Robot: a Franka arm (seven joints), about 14 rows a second.
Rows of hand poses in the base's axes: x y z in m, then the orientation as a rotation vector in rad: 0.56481, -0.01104, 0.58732, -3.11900, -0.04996, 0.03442; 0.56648, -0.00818, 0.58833, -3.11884, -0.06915, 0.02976; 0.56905, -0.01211, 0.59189, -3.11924, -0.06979, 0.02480; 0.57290, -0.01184, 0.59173, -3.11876, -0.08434, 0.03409; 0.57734, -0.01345, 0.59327, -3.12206, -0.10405, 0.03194; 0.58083, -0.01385, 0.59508, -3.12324, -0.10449, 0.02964; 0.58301, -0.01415, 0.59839, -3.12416, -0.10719, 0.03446; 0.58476, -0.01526, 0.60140, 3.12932, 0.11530, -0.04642; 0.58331, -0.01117, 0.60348, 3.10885, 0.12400, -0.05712; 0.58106, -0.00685, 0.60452, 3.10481, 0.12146, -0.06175
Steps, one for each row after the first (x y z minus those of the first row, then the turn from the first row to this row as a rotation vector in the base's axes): 0.00167, 0.00286, 0.00101, 0.00003, -0.00312, 0.01227; 0.00424, -0.00107, 0.00457, -0.00029, -0.00631, 0.01264; 0.00809, -0.00080, 0.00441, -0.00024, -0.00046, 0.02204; 0.01253, -0.00241, 0.00595, -0.00395, -0.00206, 0.03462; 0.01602, -0.00281, 0.00776, -0.00509, -0.00356, 0.03487; 0.01820, -0.00311, 0.01107, -0.00618, -0.00052, 0.03662; 0.01995, -0.00422, 0.01408, -0.03145, 0.00662, 0.04205; 0.01850, -0.00013, 0.01616, -0.05144, 0.01331, 0.04842; 0.01625, 0.00419, 0.01720, -0.05555, 0.01628, 0.04696
